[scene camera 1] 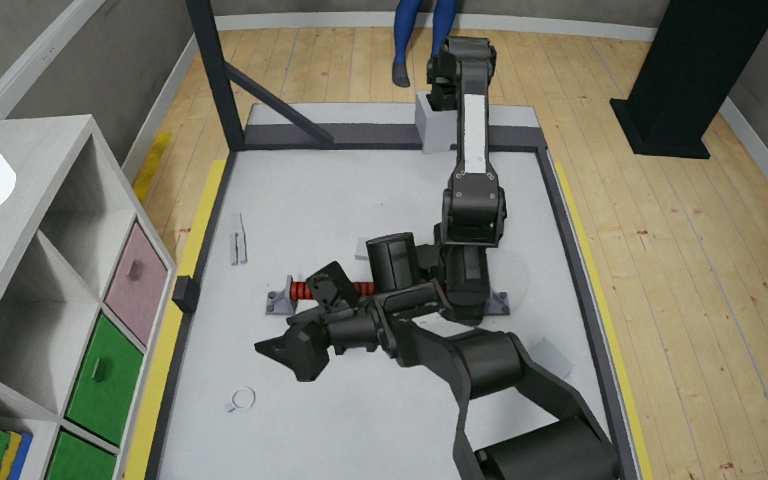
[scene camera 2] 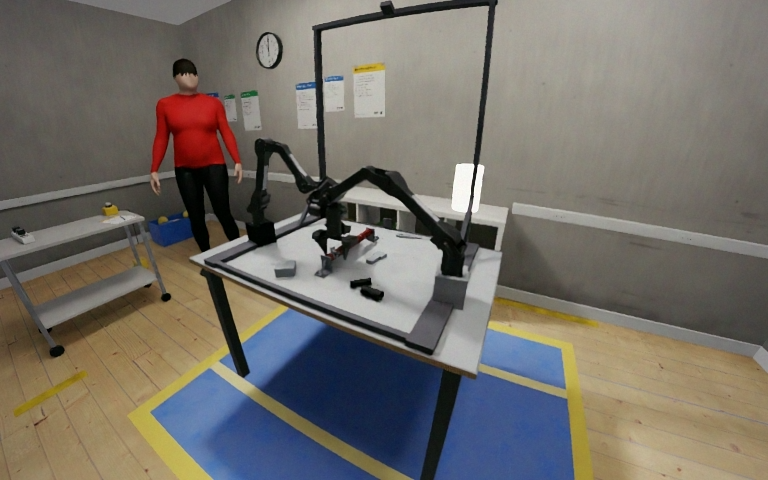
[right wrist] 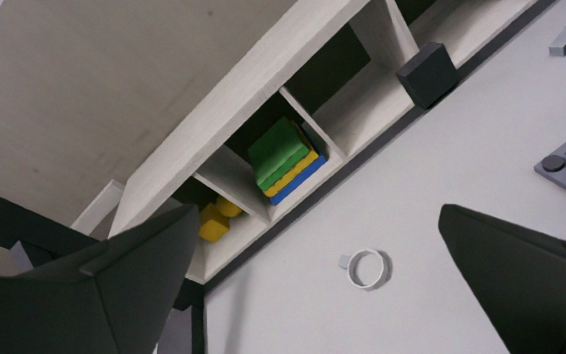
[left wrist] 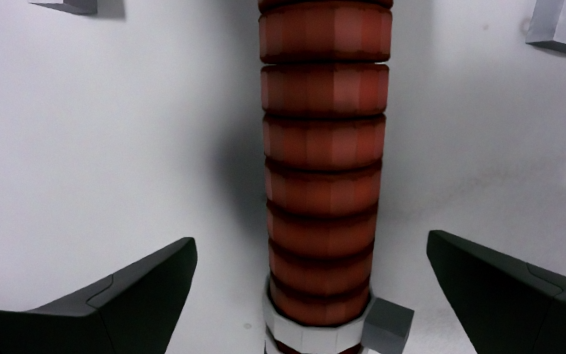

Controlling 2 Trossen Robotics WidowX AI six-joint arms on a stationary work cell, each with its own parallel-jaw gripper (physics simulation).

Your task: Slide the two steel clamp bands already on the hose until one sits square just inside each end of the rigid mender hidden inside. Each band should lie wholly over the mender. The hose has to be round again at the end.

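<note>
The red ribbed hose [scene camera 1: 363, 288] [scene camera 2: 357, 240] [left wrist: 325, 142] runs between two grey brackets [scene camera 1: 279, 303] [scene camera 1: 499, 304] and looks round in the left wrist view. Low in that view, a pale steel clamp band [left wrist: 310, 337] with a grey block [left wrist: 387, 326] encircles it. An edge of a second band shows just below, cut off by the frame. The mender is hidden inside. My left gripper [scene camera 2: 329, 250] [left wrist: 311, 245] is open and empty above the hose, one finger each side, beyond the band. My right gripper [scene camera 1: 274, 333] [right wrist: 319, 215] is open and empty, pointing toward the shelf.
A loose ring [scene camera 1: 254, 398] [right wrist: 384, 270] lies on the table, with thin grey bars [scene camera 1: 233, 249], a grey block [scene camera 1: 550, 358] [scene camera 2: 285, 268] and two black cylinders [scene camera 2: 360, 282] [scene camera 2: 372, 293]. The right arm crosses over the hose beside the left arm. A shelf unit [right wrist: 240, 95] stands beyond the edge.
</note>
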